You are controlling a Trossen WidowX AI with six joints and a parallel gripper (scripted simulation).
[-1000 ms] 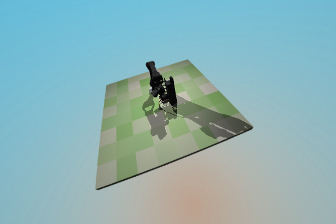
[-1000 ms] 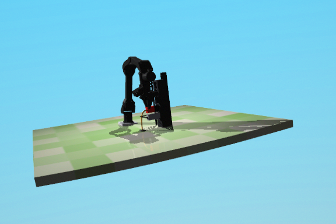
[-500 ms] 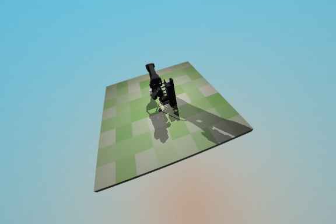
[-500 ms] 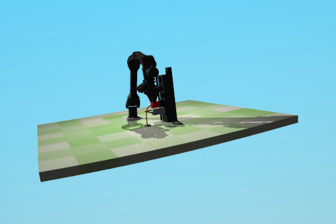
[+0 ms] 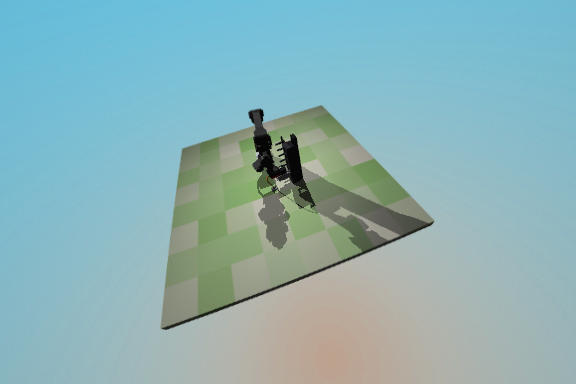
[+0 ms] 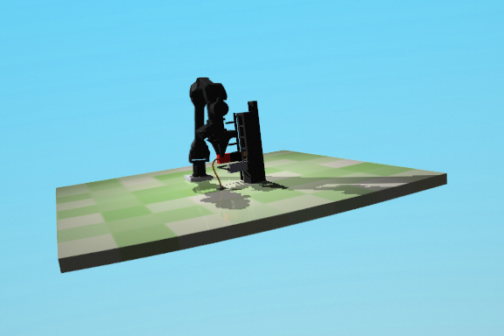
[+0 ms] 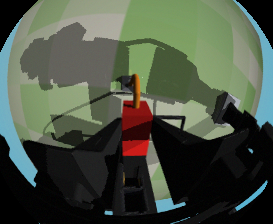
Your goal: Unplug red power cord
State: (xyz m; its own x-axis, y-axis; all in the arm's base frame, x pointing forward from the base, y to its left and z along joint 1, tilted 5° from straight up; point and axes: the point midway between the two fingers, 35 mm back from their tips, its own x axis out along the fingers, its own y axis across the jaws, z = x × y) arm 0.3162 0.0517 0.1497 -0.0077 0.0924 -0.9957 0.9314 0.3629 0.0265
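Now: the red plug 1 cm behind my gripper tip and 3 cm to the left of it. From my gripper tip the other things lie so: black power strip: 4 cm behind, 13 cm to the left, 2 cm above.
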